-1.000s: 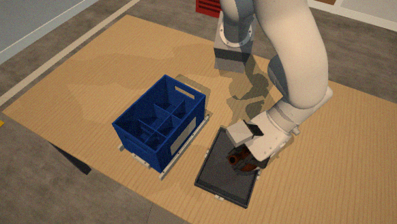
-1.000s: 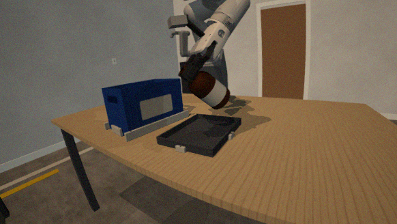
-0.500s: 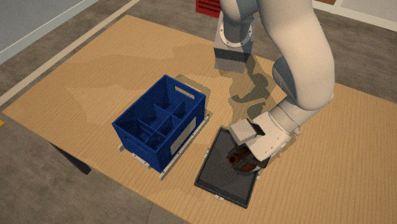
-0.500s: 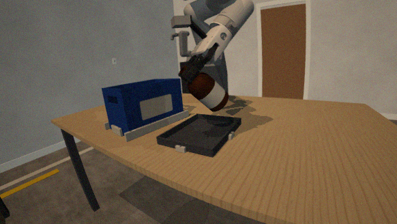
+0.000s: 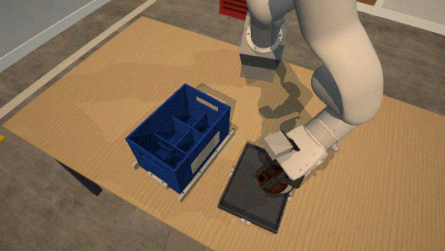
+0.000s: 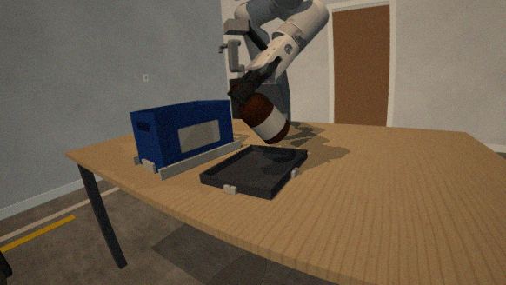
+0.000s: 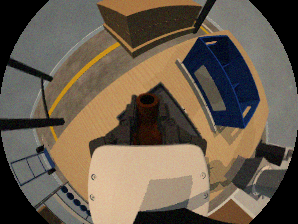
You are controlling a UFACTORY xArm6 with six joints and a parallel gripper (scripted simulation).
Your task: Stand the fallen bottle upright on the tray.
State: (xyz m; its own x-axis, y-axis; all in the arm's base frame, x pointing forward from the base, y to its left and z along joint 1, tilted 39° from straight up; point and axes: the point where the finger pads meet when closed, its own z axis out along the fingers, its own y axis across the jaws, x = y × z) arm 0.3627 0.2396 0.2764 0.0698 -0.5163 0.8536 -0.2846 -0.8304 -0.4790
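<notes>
Right now the brown bottle is 5 cm below my hand, 3 cm behind it and 1 cm to the left of it. Also, from my hand: tray 20 cm below, 6 cm behind, 3 cm to the right; then blue crate 30 cm to the right, 12 cm below, 1 cm ahead.
</notes>
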